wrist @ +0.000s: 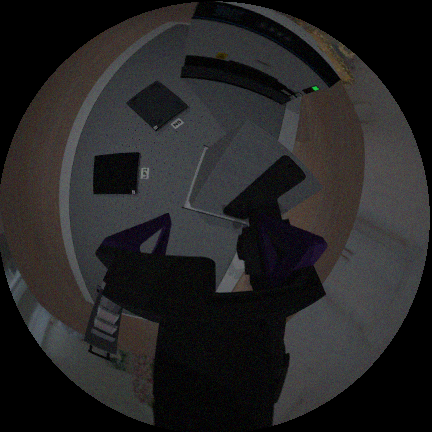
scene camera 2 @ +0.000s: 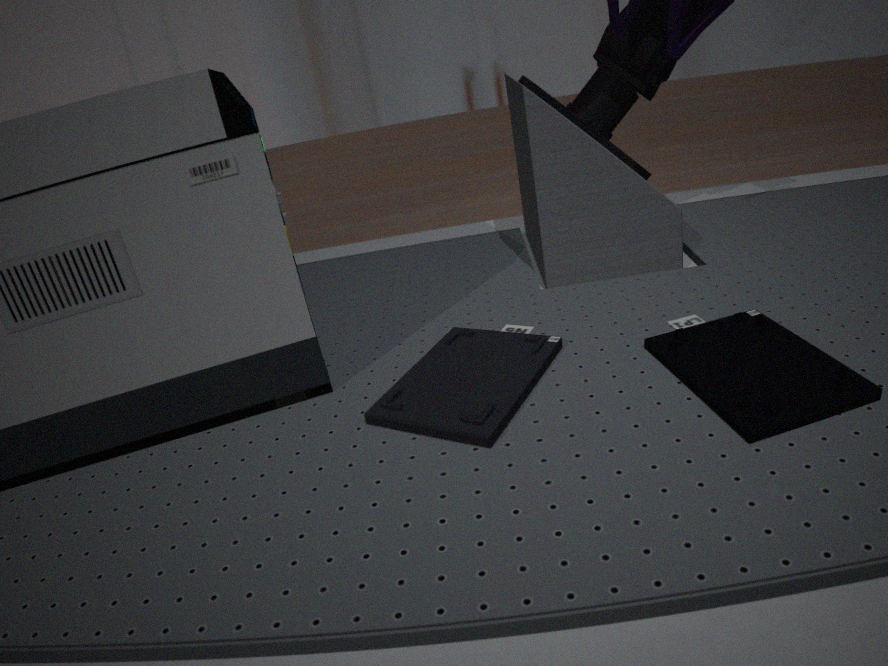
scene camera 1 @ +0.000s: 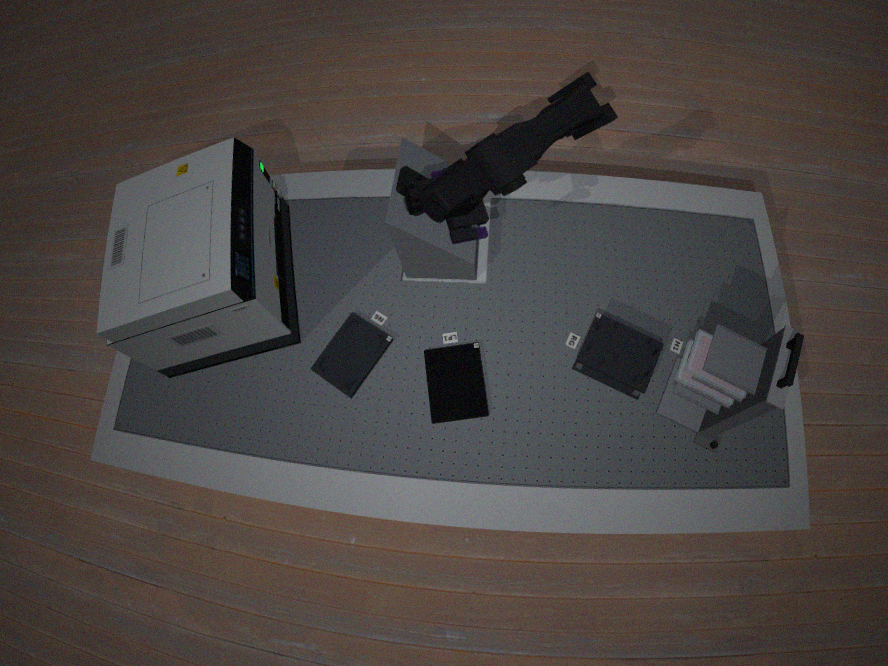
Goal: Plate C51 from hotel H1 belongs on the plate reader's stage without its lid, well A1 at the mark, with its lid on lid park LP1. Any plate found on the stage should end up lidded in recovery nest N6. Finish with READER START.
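Seen in the pictures: gripper, between the fingertips: (wrist: 213,217) (scene camera 2: 642,46) (scene camera 1: 449,219); arm's base, origin of its link: (wrist: 259,192) (scene camera 2: 582,130).
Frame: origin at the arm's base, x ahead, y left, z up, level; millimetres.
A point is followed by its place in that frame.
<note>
My gripper (scene camera 1: 459,203) (wrist: 213,217) @(x 117, y 55, z 98 mm) is open and empty, its purple fingers wide apart above the arm's base; its fingers do not show in scene camera 2. Hotel H1 (scene camera 1: 735,358) @(x 353, y 589, z 102 mm) stands at the right with several pale and pinkish plates, also seen small in the wrist view (wrist: 102,343) @(x 365, y 644, z 129 mm); I cannot tell which is C51. Black lid park LP1 (scene camera 1: 456,383) @(x 367, y 76, z -145 mm) (scene camera 2: 760,372) @(x 381, y 72, z -144 mm) (wrist: 116,172) @(x 349, y 68, z -144 mm) and dark grey nest N6 (scene camera 1: 352,354) @(x 324, y -164, z -143 mm) (scene camera 2: 466,387) @(x 346, y -170, z -143 mm) (wrist: 157,105) @(x 307, y -156, z -142 mm) hold nothing. The plate reader (scene camera 1: 179,243) @(x 213, y -495, z 152 mm) (scene camera 2: 179,258) @(x 335, y -390, z 11 mm) (wrist: 250,55) @(x 148, y -358, z 12 mm) shows a green light (scene camera 1: 262,167) @(x -71, y -435, z 41 mm) (wrist: 315,88) @(x -72, y -435, z 45 mm); its stage does not show.
A dark nest labelled RG (scene camera 1: 618,352) @(x 288, y 413, z -95 mm) lies left of the hotel. The grey wedge-shaped arm base (scene camera 1: 433,250) @(x 112, y 7, z -33 mm) (scene camera 2: 602,215) @(x 112, y -2, z -81 mm) (wrist: 220,170) @(x 100, y -5, z 8 mm) stands at the rear edge between reader and hotel. A black handle (scene camera 1: 790,360) @(x 382, y 647, z 191 mm) sits at the hotel's outer side.
</note>
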